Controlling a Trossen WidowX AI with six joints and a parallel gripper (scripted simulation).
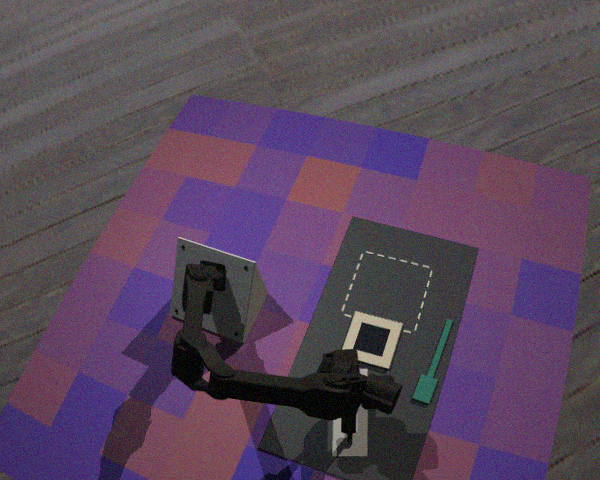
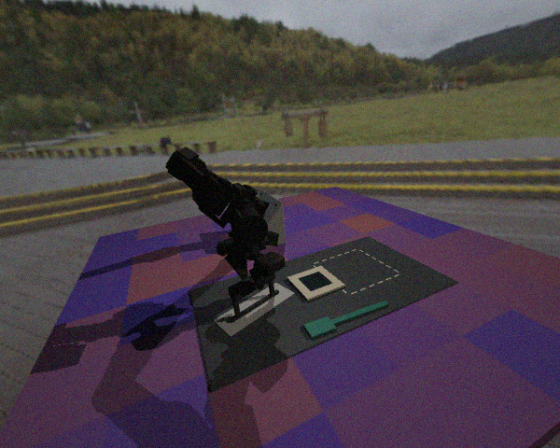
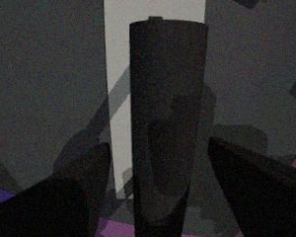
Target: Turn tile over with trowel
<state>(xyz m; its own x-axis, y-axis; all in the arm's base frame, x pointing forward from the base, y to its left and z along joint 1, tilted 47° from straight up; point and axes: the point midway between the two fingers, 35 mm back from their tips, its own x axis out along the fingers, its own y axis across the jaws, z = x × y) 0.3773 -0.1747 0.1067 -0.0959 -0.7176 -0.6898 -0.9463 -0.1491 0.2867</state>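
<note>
The dark mat is 170 mm to the left of my gripper tip, 80 mm below it and 20 mm ahead of it. Also, from my gripper tip: green trowel: 160 mm ahead, 140 mm to the left, 60 mm below; then tan square tile: 180 mm to the left, 60 mm below.
</note>
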